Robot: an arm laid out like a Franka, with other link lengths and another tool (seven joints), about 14 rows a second.
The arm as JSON. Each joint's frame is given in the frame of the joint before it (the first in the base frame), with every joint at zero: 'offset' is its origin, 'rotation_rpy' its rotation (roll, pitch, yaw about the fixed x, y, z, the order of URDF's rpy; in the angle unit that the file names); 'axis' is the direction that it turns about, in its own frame. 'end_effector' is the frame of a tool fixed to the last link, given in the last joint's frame.
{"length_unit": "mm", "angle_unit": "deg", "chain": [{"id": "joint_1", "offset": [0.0, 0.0, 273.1], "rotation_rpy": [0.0, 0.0, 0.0], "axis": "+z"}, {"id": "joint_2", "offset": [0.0, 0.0, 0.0], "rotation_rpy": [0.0, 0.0, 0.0], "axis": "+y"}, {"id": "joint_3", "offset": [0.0, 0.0, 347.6], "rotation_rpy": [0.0, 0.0, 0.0], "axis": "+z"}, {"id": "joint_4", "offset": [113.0, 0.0, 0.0], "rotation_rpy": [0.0, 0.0, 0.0], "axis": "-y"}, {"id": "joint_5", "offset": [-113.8, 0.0, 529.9], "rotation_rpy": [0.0, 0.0, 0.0], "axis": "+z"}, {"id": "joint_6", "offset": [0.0, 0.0, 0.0], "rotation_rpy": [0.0, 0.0, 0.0], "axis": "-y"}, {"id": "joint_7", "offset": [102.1, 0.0, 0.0], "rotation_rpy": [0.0, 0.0, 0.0], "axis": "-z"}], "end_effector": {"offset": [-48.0, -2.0, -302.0], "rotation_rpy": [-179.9, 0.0, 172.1]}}
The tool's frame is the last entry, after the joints.
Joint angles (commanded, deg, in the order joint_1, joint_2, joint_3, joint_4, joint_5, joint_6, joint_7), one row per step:
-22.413 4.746 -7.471 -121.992 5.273 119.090 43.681
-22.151 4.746 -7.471 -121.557 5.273 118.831 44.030
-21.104 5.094 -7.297 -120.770 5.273 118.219 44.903
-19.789 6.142 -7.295 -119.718 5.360 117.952 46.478
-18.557 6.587 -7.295 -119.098 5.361 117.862 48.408
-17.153 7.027 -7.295 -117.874 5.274 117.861 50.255
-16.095 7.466 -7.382 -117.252 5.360 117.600 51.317
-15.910 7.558 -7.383 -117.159 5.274 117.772 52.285
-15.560 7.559 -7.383 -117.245 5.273 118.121 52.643
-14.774 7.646 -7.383 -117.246 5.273 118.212 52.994
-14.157 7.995 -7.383 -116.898 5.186 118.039 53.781
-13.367 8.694 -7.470 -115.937 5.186 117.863 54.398
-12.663 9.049 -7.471 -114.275 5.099 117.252 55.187
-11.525 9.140 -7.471 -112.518 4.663 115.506 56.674
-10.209 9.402 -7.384 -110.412 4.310 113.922 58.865
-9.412 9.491 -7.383 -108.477 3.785 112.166 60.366
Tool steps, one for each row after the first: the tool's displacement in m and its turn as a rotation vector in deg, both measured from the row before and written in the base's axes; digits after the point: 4 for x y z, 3 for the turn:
0.0039 0.0016 0.0038 -0.102 -0.117 -0.062
0.0091 0.0120 0.0028 0.017 0.255 0.404
0.0117 0.0125 -0.0028 -0.058 0.440 -0.261
0.0103 0.0123 0.0003 -0.257 0.176 -0.662
0.0159 0.0118 0.0059 -0.606 -0.447 -0.355
0.0075 0.0105 0.0004 -0.043 0.174 -0.104
0.0026 0.0014 -0.0003 -0.233 -0.018 -0.735
0.0026 0.0036 -0.0006 -0.149 -0.195 -0.026
0.0034 0.0091 -0.0010 -0.044 0.039 0.433
0.0037 0.0066 -0.0012 -0.101 0.279 -0.098
0.0080 0.0064 0.0003 -0.173 0.007 0.120
0.0126 0.0050 0.0109 -0.390 -0.551 0.035
0.0095 0.0115 0.0141 -0.373 0.305 0.021
0.0136 0.0145 0.0156 -0.506 0.010 -0.477
0.0085 0.0072 0.0161 -0.542 0.144 -0.329

